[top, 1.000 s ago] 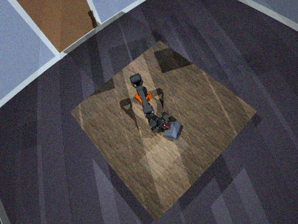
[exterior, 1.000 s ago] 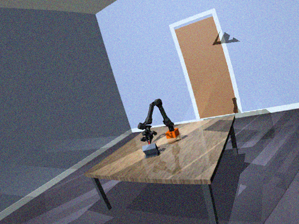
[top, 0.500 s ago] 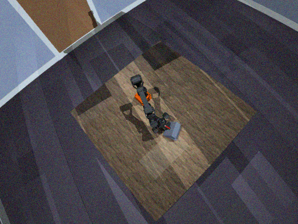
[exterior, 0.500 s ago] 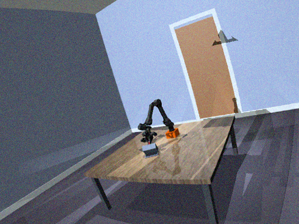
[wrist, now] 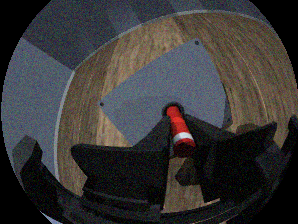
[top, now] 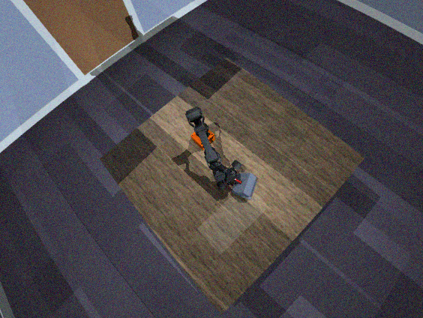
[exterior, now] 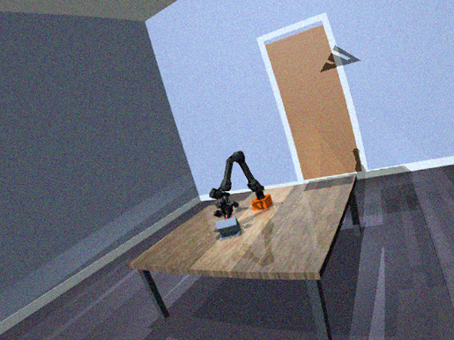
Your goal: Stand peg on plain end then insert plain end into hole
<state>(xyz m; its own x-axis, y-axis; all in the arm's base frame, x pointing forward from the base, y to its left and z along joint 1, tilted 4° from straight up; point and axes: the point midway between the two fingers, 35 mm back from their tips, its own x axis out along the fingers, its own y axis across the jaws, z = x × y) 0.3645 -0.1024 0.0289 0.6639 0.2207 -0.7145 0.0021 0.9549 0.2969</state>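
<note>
My gripper tip is 3 cm short of the sloped panel, 1 cm to the right of it and 3 cm above it. Round my gripper tip: red peg: 1 cm behind, 1 cm above.
</note>
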